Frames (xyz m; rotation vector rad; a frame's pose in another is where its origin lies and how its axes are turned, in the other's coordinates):
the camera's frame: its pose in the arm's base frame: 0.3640 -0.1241 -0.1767 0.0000 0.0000 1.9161
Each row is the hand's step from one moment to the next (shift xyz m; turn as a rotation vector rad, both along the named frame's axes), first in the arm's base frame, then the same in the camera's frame.
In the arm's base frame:
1: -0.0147 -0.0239 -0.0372 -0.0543 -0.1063 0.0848
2: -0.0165 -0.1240 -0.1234 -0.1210 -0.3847 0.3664
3: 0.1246 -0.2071 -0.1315 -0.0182 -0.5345 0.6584
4: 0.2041 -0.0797 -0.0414 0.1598 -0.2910 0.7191
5: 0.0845 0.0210 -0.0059 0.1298 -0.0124 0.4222
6: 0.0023 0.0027 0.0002 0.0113 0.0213 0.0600
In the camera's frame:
1: -0.0175 0.0219 -0.0372 -0.0816 0.0871 0.0848
2: -0.1111 0.0575 -0.1234 -0.3210 0.2441 0.3664
3: -0.2371 -0.0471 -0.1315 -0.4968 0.1980 0.6584
4: -0.1441 -0.1651 -0.0414 -0.3279 -0.0519 0.7191
5: -0.0088 -0.0866 -0.0059 -0.0556 -0.1179 0.4222
6: 0.0018 -0.0031 0.0002 0.0162 -0.0178 0.0600

